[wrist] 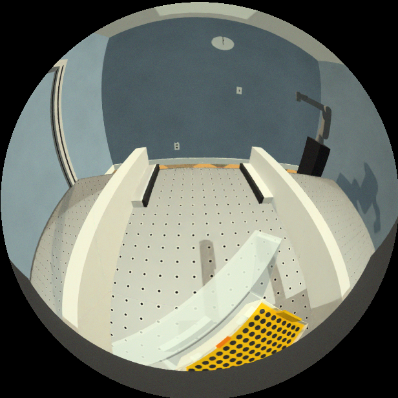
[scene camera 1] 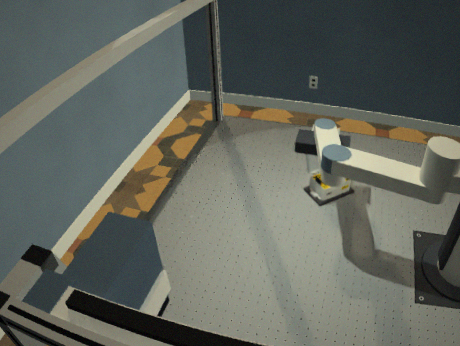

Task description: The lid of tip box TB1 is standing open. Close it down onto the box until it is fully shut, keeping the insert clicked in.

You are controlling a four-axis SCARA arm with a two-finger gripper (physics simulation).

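Pixels of known places: arm's base, origin of its link: (scene camera 1: pixel 457 272).
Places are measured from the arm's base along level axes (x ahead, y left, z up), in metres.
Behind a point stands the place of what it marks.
Observation:
Tip box TB1 (scene camera 1: pixel 331 192) {x 0.451, y -0.239, z 0.046 m} is a white box on a dark base plate (scene camera 1: pixel 321 201) {x 0.480, y -0.214, z 0.021 m}, under the arm's end. Its yellow insert with dark holes (wrist: pixel 250 337) sits in the box; how firmly it is clicked in I cannot tell. The translucent lid (wrist: pixel 200 300) stands open along the box's far edge in the wrist view; in the scene view a thin sliver of the lid (scene camera 1: pixel 309 163) {x 0.544, y -0.307, z 0.105 m} shows left of the arm. My gripper (wrist: pixel 199 155) is shut with a gap between its black pads and nothing between them. In the scene view the arm hides its fingertips.
A dark block (scene camera 1: pixel 305 142) {x 0.558, y -0.256, z 0.220 m} lies behind the box, partly hidden by the arm. The arm's base plate (scene camera 1: pixel 421 290) {x 0.129, y 0.101, z 0.013 m} is at the right. A blue-topped cabinet (scene camera 1: pixel 112 255) {x 0.723, y 0.547, z 0.501 m} stands at lower left. An upright post (scene camera 1: pixel 216 70) {x 1.011, y -0.685, z 0.259 m} stands at the back. The perforated table (scene camera 1: pixel 225 225) {x 0.766, y -0.027, z 0.013 m} surrounds the box.

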